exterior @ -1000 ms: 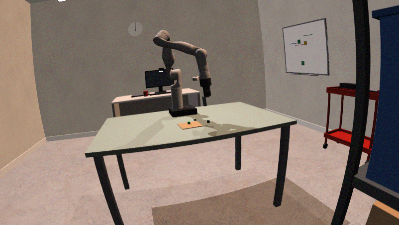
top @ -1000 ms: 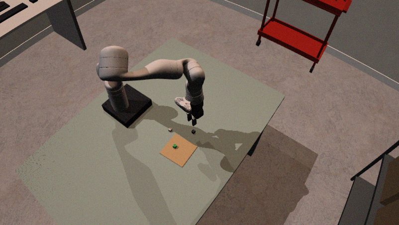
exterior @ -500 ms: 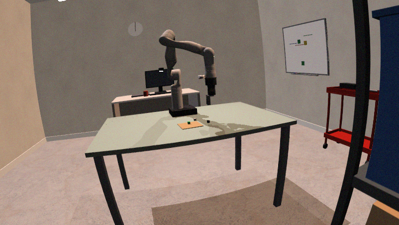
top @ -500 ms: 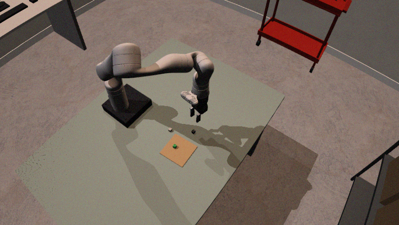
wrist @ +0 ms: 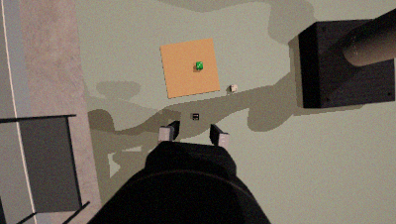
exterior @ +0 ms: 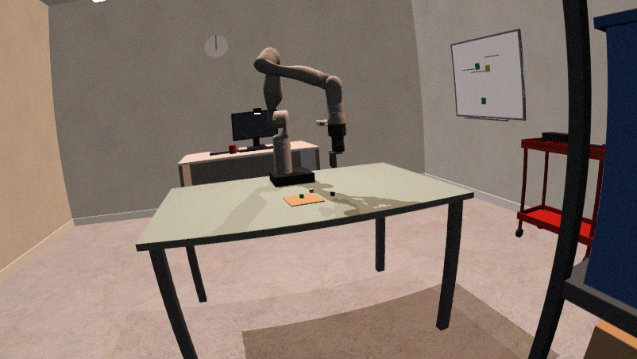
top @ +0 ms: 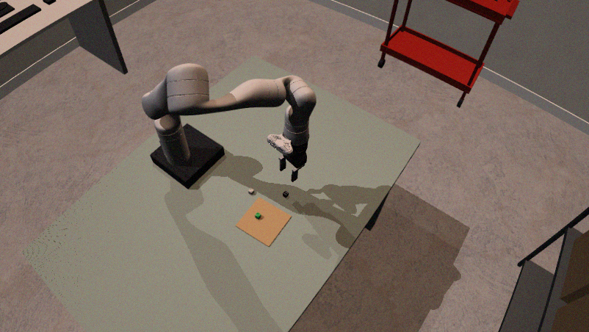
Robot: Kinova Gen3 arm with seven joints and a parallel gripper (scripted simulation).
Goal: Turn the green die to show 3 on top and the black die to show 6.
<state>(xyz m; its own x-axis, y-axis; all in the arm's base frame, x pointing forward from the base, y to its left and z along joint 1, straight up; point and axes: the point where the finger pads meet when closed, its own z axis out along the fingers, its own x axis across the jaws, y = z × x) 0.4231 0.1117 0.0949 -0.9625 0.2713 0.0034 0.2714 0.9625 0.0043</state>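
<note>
The black die lies 1 cm to the right of my hand and 13 cm below it. Also, from my hand: green die: 3 cm behind, 14 cm to the right, 13 cm below; white die: 11 cm behind, 7 cm to the right, 13 cm below; orange mat: 1 cm behind, 14 cm to the right, 14 cm below.
</note>
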